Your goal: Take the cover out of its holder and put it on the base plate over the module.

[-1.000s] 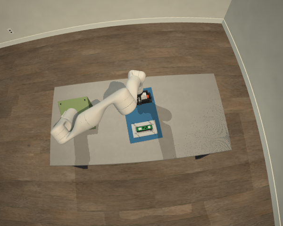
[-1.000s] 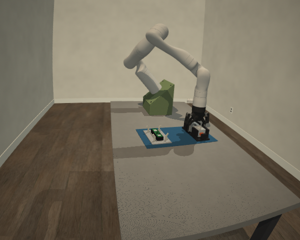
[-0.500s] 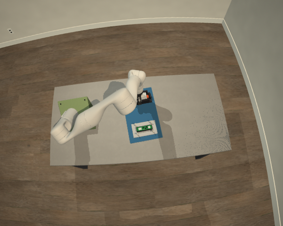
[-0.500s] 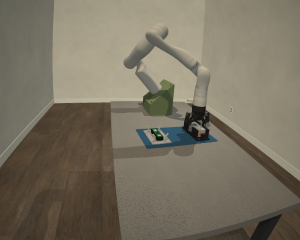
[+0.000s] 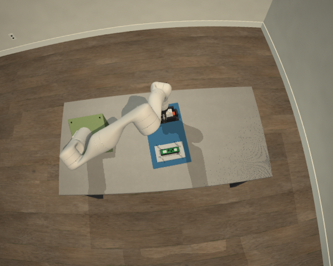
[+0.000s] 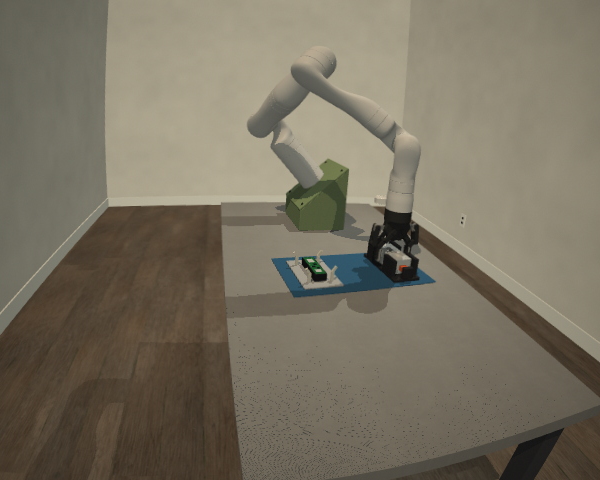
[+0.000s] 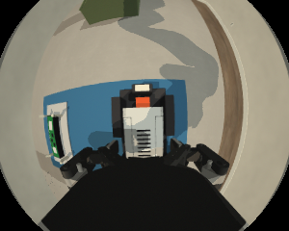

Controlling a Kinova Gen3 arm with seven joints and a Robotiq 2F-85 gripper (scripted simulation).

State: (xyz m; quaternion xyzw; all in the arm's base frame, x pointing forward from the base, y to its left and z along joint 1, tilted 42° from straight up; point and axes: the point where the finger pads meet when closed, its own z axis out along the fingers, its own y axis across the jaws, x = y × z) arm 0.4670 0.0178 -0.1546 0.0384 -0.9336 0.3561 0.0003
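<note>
Now: the white cover right at my hand.
</note>
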